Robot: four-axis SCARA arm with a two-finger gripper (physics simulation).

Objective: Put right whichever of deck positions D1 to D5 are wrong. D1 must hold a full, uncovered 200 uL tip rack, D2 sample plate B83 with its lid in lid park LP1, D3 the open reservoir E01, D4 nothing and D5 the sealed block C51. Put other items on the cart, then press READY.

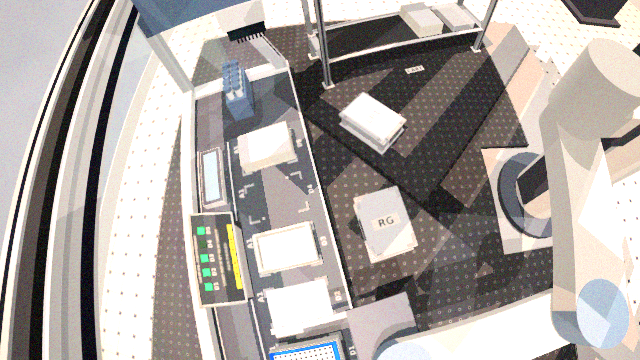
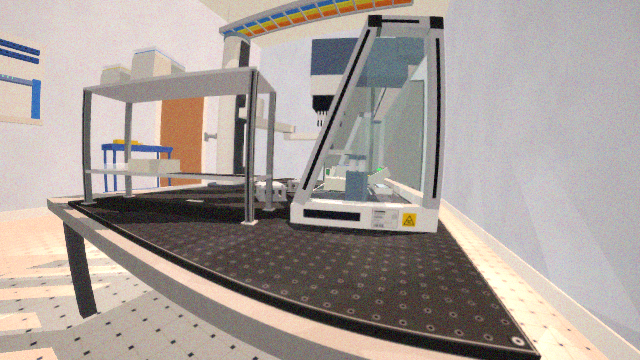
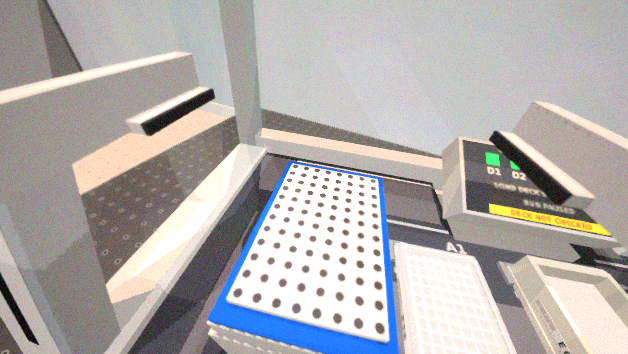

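Seen in the pictures: gripper, fingertip midpoint: (image 3: 350,95); arm's base, origin of the base link: (image 1: 534,194) (image 2: 229,186).
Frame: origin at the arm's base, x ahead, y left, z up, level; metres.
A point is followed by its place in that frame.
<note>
My gripper (image 3: 350,95) {x 0.638, y 0.343, z 0.225 m} is open, with nothing between its fingers, above and around the tip rack at D1. The rack (image 3: 320,240) {x 0.604, y 0.337, z 0.156 m} (image 1: 306,353) {x 0.616, y 0.309, z 0.156 m} has a blue rim, a white top and dark round dots; I cannot tell tips from holes. A white plate (image 3: 452,300) {x 0.652, y 0.221, z 0.072 m} (image 1: 300,306) {x 0.639, y 0.222, z 0.068 m} with a faint well grid sits at D2; I cannot tell whether a clear lid covers it. A cream open reservoir (image 3: 530,295) {x 0.690, y 0.144, z 0.070 m} (image 1: 287,248) {x 0.663, y 0.097, z 0.073 m} sits at D3. D4 (image 1: 275,200) {x 0.695, y -0.018, z 0.058 m} shows bare corner brackets. A cream block (image 1: 266,146) {x 0.710, y -0.135, z 0.103 m} sits at D5. The READY button does not show.
A screen (image 1: 220,260) {x 0.796, y 0.131, z 0.121 m} (image 3: 530,190) {x 0.794, y 0.143, z 0.122 m} reads "DECK NOT CHECKED". A stand marked RG (image 1: 386,237) {x 0.454, y 0.083, z 0.063 m} and a white stacked item (image 1: 372,120) {x 0.457, y -0.207, z 0.071 m} are outside the deck. The cart shelf (image 2: 251,150) {x 0.613, y -0.530, z 0.178 m} carries pale boxes. A blue tube rack (image 1: 240,102) {x 0.783, y -0.261, z 0.126 m} (image 2: 356,186) is beyond D5. Hood walls flank D1.
</note>
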